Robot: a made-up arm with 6 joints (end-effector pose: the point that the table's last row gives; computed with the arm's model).
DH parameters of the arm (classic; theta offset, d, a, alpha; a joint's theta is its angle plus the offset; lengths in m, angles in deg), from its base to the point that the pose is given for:
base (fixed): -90 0.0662 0 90
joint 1: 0 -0.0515 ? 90
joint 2: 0 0.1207 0.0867 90
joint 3: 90 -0.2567 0.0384 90
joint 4: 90 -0.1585 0.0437 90
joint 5: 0 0.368 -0.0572 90
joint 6: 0 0.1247 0.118 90
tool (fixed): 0 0.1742 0 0
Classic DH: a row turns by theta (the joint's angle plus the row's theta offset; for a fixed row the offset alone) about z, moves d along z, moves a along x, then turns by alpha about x.
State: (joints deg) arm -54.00 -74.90 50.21 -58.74 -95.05 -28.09
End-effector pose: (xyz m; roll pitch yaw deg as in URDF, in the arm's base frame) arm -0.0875 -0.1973 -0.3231 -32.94 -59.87 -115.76
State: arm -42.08 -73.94 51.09 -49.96 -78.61 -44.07
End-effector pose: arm -0.0932 -0.2641 -0.2962 -76.09 -88.38 -88.39
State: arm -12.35 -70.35 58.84 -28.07 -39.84 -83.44
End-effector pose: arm -0.2243 -0.4672 -0.1363 124.61 -32.99 11.91
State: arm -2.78 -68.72 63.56 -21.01 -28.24 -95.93
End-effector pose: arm -0.3099 -0.4838 -0.0328 113.57 -22.36 -5.32
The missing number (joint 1, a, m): 0.0204
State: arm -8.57 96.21 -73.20 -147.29 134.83 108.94
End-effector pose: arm 0.3881 0.5621 0.1155 41.07 -3.84 38.39
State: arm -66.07 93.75 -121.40 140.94 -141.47 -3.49
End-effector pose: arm -0.0258 0.2383 0.0338 -6.42 34.92 178.66
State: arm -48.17 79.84 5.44 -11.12 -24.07 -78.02
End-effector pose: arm 0.0858 0.5557 0.2142 33.76 -20.07 -86.16
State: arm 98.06 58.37 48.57 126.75 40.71 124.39
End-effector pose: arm -0.0913 0.3616 0.2563 -42.74 -40.75 38.55
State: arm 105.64 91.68 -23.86 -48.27 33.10 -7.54
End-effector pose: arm 0.0885 -0.5179 -0.0739 49.51 -42.73 -173.10
